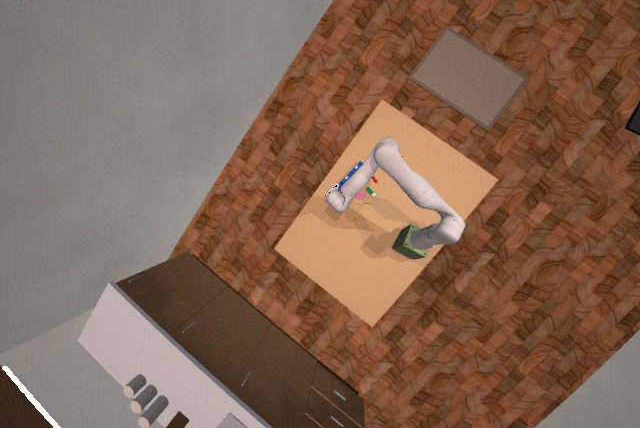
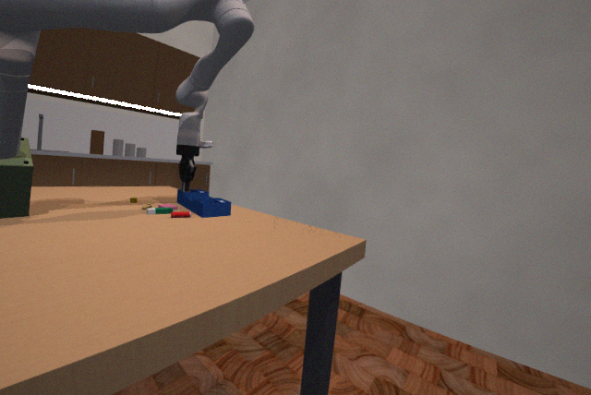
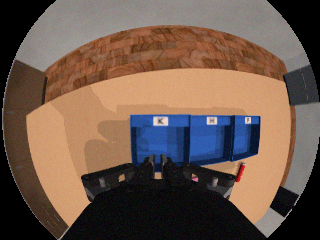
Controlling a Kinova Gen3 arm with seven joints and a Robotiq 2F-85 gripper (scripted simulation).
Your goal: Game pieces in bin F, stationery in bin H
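My hand is 130 mm past the yellow piece, 100 mm to the right of it and 50 mm above it. The rest, counted from my hand: green piece: 150 mm behind, 90 mm to the right, 50 mm below; pink block: 90 mm behind, 50 mm to the right, 50 mm below; thin golden thing: 140 mm behind, 10 mm to the right, 50 mm below.
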